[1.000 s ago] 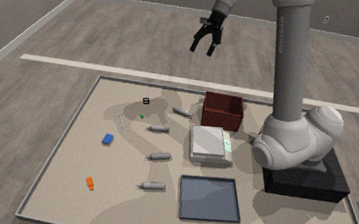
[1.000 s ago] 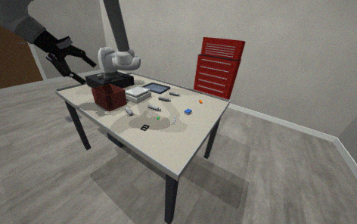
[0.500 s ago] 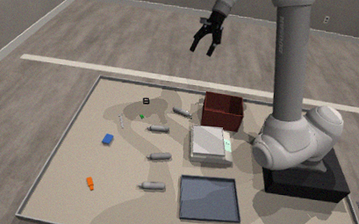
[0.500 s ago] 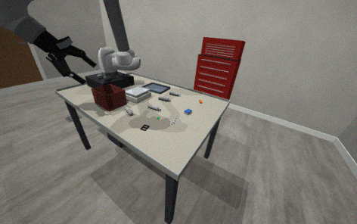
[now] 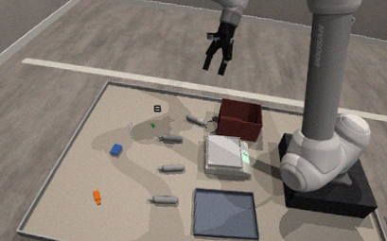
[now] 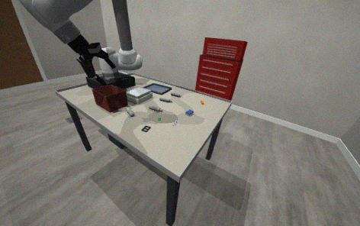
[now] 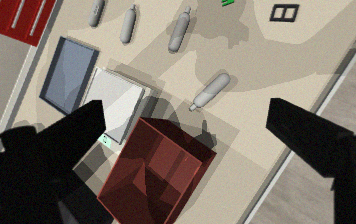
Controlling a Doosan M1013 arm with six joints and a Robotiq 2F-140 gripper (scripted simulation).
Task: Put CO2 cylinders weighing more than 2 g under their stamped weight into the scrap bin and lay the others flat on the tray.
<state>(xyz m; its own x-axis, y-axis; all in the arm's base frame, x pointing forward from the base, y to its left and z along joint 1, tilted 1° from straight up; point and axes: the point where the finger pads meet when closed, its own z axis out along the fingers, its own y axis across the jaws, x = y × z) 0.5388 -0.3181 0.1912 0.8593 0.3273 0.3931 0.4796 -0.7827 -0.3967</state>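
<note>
My gripper is now 290 mm to the right of the scale plate, 220 mm above it and 100 mm past it. The rest, counted from my hand: grey CO2 cylinder 270 mm below, 230 mm to the left, 170 mm ahead; then red scrap bin 250 mm below, 170 mm behind, 70 mm to the left; then black buckle 270 mm below, 260 mm ahead, 20 mm to the left.
</note>
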